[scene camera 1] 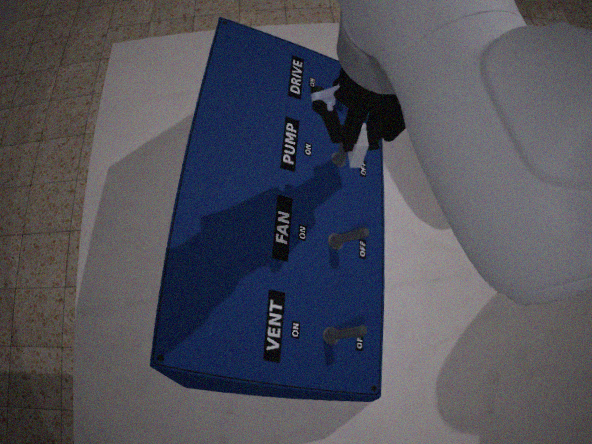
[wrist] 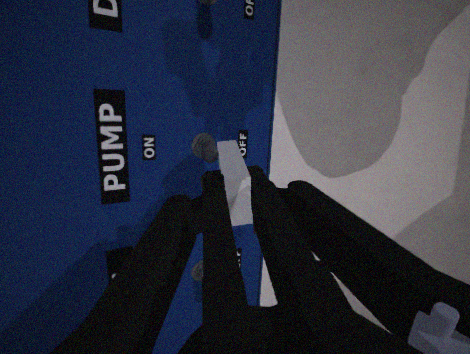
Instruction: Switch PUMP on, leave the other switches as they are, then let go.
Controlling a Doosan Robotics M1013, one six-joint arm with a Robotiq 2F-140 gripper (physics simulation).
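Frame: origin at the arm's base, x left, y up, z ahead, level; centimetres.
Seen in the pictures: gripper, fingertip midpoint: (scene camera 1: pixel 354 157) (wrist: pixel 227 158).
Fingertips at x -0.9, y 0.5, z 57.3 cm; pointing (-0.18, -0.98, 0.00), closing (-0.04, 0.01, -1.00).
Offsets run from my fingertips to a thing's top centre. "*": to the spot under its first point. Level surfaces: height alone.
The PUMP switch @[dy +2.8, dx -0.9, dz +1.4 cm] (scene camera 1: pixel 339 158) (wrist: pixel 204 146) is a grey lever on the blue panel (scene camera 1: pixel 240 100) (wrist: pixel 45 150); its rounded part shows between the ON and OFF labels, the rest is largely hidden by the fingers, so its exact tilt is unclear. My gripper (scene camera 1: pixel 357 159) (wrist: pixel 227 158) is shut and empty, its pale fingertips close beside the PUMP switch on the OFF side; contact cannot be told. The FAN switch @[* dy +0.3, dx +11.5, dz +1.5 cm] (scene camera 1: pixel 349 237) (wrist: pixel 198 271) and VENT switch @[dy +1.7, dx +23.1, dz +2.3 cm] (scene camera 1: pixel 345 333) lean toward OFF. The DRIVE switch @[* dy -2.0, dx -12.0, dz +0.8 cm] (wrist: pixel 207 1) is cut off in the wrist view and hidden by the gripper in the scene view.
The panel box lies on a pale table top @[dy -11.3 cm] (scene camera 1: pixel 120 400) (wrist: pixel 350 155). The white robot arm (scene camera 1: pixel 450 125) reaches in from the upper right, over the panel's OFF-side edge near DRIVE and PUMP. Its shadow falls across the panel. Tiled floor (scene camera 1: pixel 40 200) shows at the left.
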